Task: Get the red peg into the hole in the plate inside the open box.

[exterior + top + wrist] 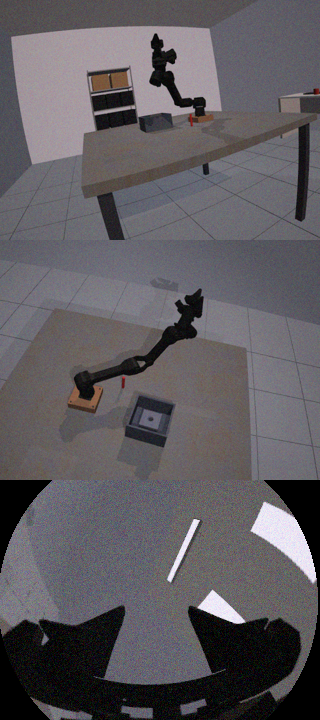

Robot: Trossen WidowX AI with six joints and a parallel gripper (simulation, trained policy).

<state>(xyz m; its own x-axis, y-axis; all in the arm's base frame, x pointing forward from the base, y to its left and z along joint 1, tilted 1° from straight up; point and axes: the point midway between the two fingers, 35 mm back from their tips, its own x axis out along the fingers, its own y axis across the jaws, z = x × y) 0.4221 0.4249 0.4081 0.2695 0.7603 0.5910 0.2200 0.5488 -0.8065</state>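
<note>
Right now the red peg is 440 mm below my gripper tip, 320 mm to the right of it and 270 mm behind it. Round my gripper tip: grey box: 500 mm to the right, 450 mm below, 80 mm behind.
</note>
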